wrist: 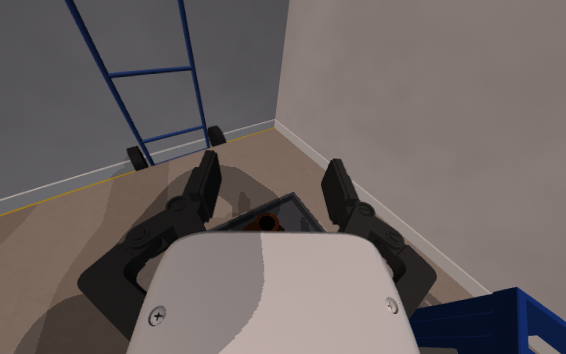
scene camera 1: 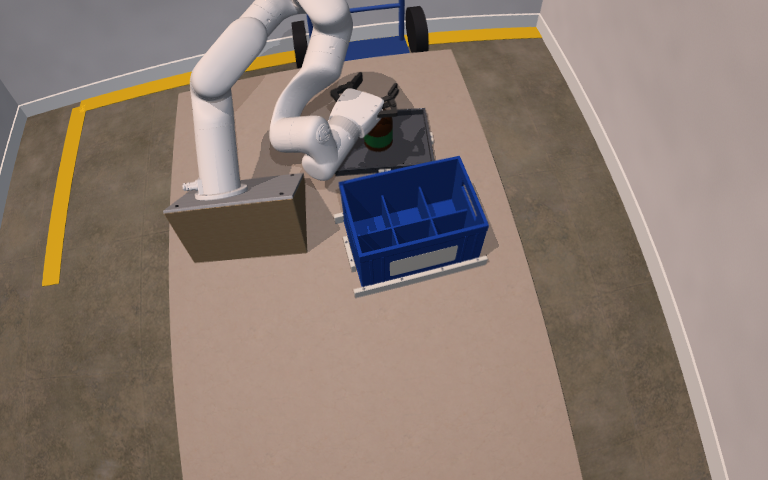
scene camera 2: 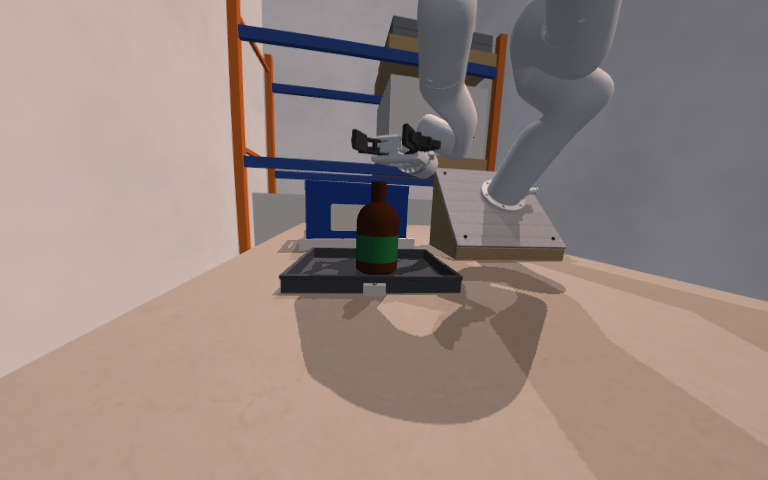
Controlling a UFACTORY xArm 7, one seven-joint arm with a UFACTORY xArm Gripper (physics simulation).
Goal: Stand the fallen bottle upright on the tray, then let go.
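Seen in the pictures: gripper, fingertip midpoint: [wrist: 274,168] [scene camera 1: 378,81] [scene camera 2: 377,136]; arm's base, origin of the base link: [scene camera 1: 221,193] [scene camera 2: 501,196].
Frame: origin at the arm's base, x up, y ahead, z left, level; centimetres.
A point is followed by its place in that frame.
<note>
The brown bottle with a green label [scene camera 1: 378,139] @[x -9.6, y 38.7, z 14.4 cm] [scene camera 2: 377,249] @[x -10.8, y 39.9, z 21.7 cm] stands upright on the dark grey tray [scene camera 1: 407,161] @[x -15.3, y 45.3, z 10.3 cm] [scene camera 2: 317,284] @[x -14.6, y 48.9, z 26.4 cm] [wrist: 296,212] @[x -15.3, y 51.8, z 22.3 cm]. In the wrist view the bottle's mouth rim [wrist: 258,223] @[x 0.1, y 38.6, z 18.6 cm] shows above the gripper's white housing, which hides most of the bottle. My gripper [scene camera 1: 377,82] @[x 7.3, y 40.0, z 18.8 cm] [scene camera 2: 382,139] @[x 7.3, y 40.0, z 18.8 cm] [wrist: 274,168] @[x 7.3, y 40.0, z 18.8 cm] is open, with its two black fingers wide apart and nothing between them. In scene camera 2 it is above the bottle's neck, apart from it. In scene camera 1 the gripper's body and one finger hide the bottle's top.
A blue crate with compartments [scene camera 1: 475,244] @[x -5.4, y 53.1, z -21.2 cm] [scene camera 2: 318,212] @[x -6.2, y 50.9, z -2.7 cm] [wrist: 465,325] @[x -3.6, y 50.4, z -2.7 cm] stands beside the tray, with white strips around its foot. The arm's base block [scene camera 1: 243,234] @[x -4.5, y 3.8, z -8.9 cm] [scene camera 2: 509,253] @[x -14.2, y 5.3, z 11.3 cm] is near the crate. A blue cart [scene camera 1: 376,49] [wrist: 150,72] stands by the wall. Scene camera 2 shows an orange-and-blue rack [scene camera 2: 237,124].
</note>
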